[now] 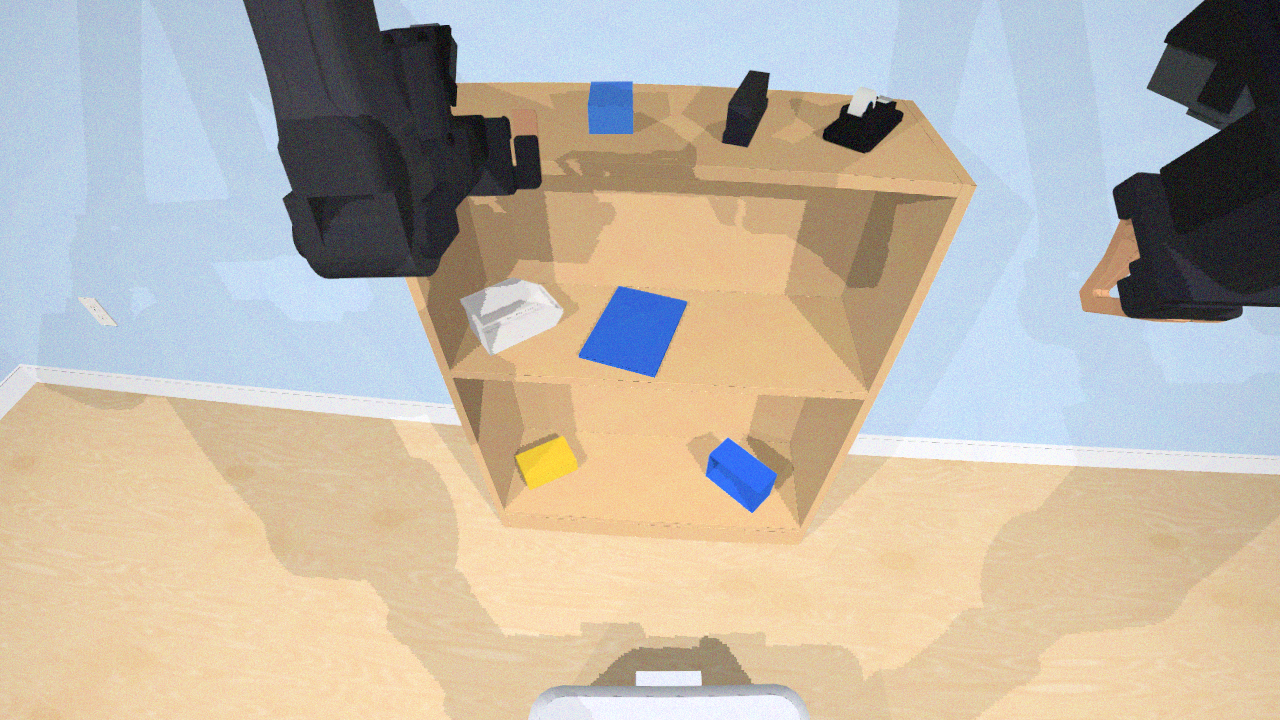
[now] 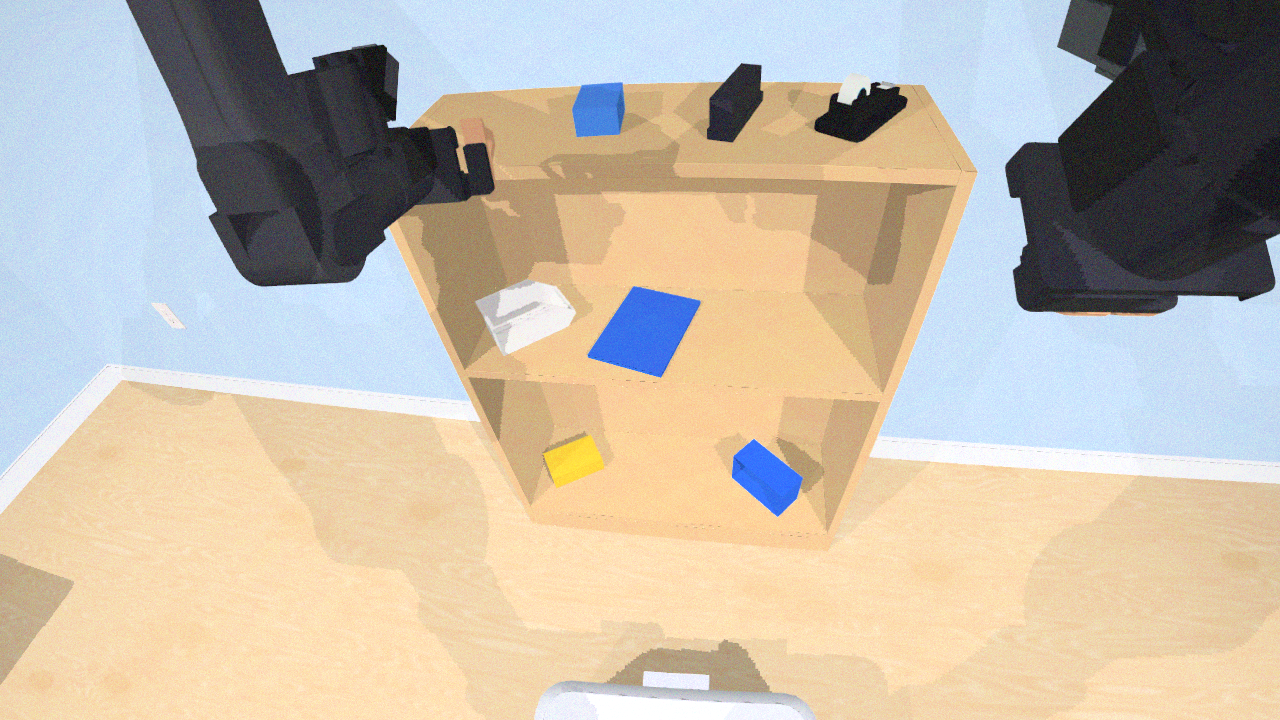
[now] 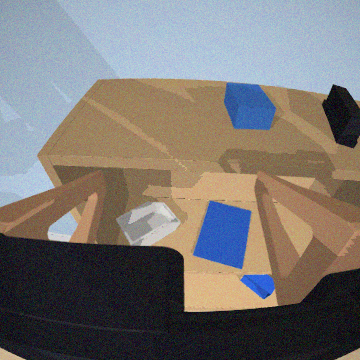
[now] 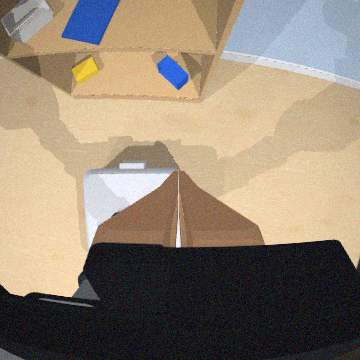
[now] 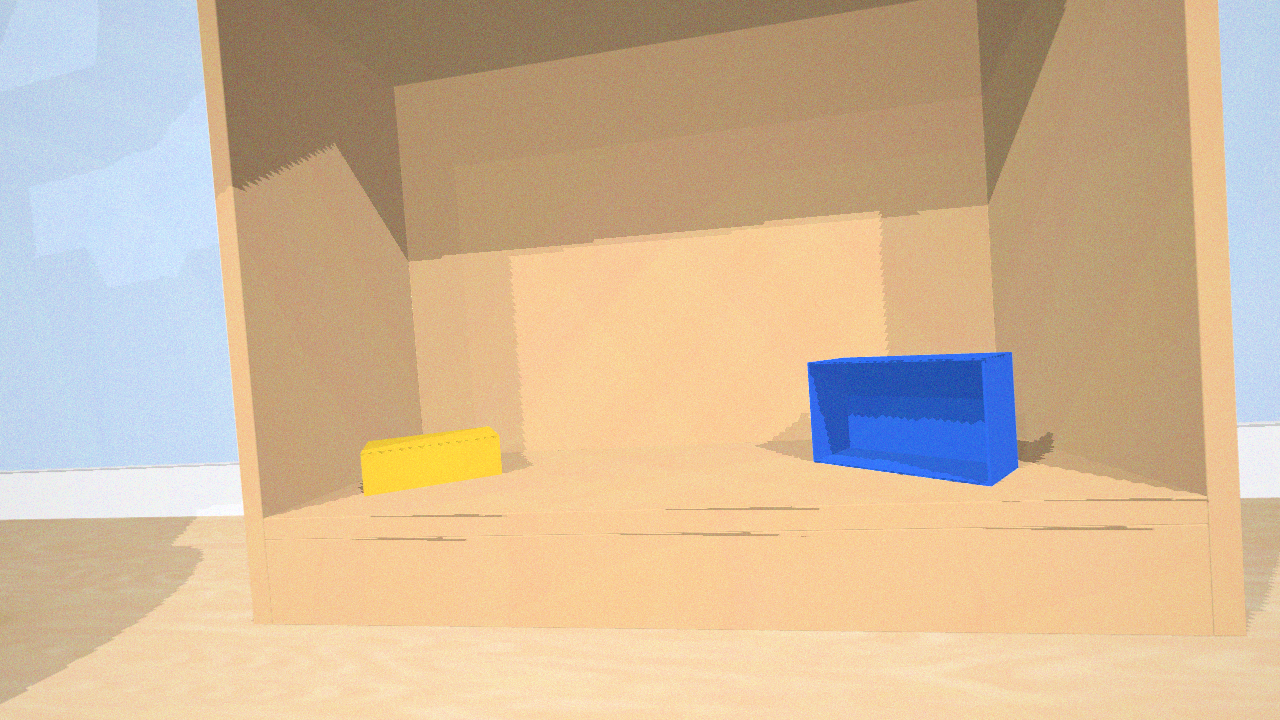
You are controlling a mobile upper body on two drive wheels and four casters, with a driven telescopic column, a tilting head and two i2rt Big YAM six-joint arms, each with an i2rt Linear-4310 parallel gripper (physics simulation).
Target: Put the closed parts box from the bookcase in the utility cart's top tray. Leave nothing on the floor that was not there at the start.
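Places are measured from the left arm's base along level axes (x ahead, y left, z up), in metres.
Where they show: left gripper, fingertip midpoint: (image 2: 449,141) (image 3: 179,178); right gripper, fingertip midpoint: (image 1: 1084,301) (image 2: 1022,293) (image 4: 178,179).
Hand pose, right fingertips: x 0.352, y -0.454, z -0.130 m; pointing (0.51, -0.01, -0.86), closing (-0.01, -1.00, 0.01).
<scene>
Each offset is from my right fingertips to the top centre of the thing. "pt": to the spot under its first point.
A closed-looking light blue box {0.518 m ahead, 0.328 m left, 0.076 m down} (image 1: 610,107) (image 2: 597,111) (image 3: 250,107) stands on top of the bookcase (image 1: 787,165) (image 2: 778,159) (image 3: 135,125) (image 5: 716,582). A yellow block-like box {0.544 m ahead, 0.535 m left, 1.031 m down} (image 1: 546,462) (image 2: 573,460) (image 4: 85,69) (image 5: 431,461) lies at the left of the bottom shelf. I cannot tell for certain which is the parts box. My left gripper (image 1: 526,136) (image 2: 474,141) (image 3: 179,178) is open and empty, high in front of the bookcase's upper left. My right gripper (image 4: 178,179) is shut and empty, off to the right. The utility cart does not show.
A white container {pt 0.554 m ahead, 0.543 m left, 0.521 m down} (image 1: 510,313) and a flat blue panel {0.520 m ahead, 0.295 m left, 0.524 m down} (image 1: 633,331) lie on the middle shelf. An open blue bin {0.489 m ahead, 0.025 m left, 0.971 m down} (image 1: 741,474) (image 5: 1000,420) lies below. A black upright object {0.513 m ahead, 0.137 m left, 0.062 m down} (image 1: 747,107) and a tape dispenser {0.511 m ahead, 0.036 m right, 0.046 m down} (image 1: 861,127) stand on top. My white base (image 1: 671,707) shows in front.
</scene>
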